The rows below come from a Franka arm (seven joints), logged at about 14 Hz.
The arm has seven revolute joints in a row. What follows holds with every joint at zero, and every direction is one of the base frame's. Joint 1 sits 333 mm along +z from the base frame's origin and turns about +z. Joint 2 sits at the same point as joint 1 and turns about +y. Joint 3 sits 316 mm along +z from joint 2 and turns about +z. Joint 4 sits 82.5 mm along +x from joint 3 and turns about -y. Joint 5 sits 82.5 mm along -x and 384 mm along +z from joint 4 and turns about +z. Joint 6 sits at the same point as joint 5 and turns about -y. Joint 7 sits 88 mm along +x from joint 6 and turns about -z. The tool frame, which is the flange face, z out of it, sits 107 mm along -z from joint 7; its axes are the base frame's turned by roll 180, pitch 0 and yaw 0 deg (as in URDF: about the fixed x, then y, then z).
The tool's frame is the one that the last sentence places.
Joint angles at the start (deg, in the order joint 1, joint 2, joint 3, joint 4, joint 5, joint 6, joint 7): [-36.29 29.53 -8.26 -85.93 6.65 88.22 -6.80]
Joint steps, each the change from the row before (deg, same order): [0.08 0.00 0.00 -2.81 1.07 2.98 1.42]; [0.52 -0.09 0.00 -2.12 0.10 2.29 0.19]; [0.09 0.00 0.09 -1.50 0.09 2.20 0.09]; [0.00 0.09 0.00 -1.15 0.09 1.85 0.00]
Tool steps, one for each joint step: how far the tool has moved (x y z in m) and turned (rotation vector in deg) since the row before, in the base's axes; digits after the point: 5 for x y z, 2 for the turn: [-0.00243 0.00369 -0.01844 0.03 -0.19 -1.99]; [0.00020 0.00591 -0.01279 -0.27 -0.09 0.04]; [-0.00064 0.00177 -0.00938 -0.52 -0.45 -0.17]; [-0.00135 0.00016 -0.00796 -0.47 -0.40 -0.22]
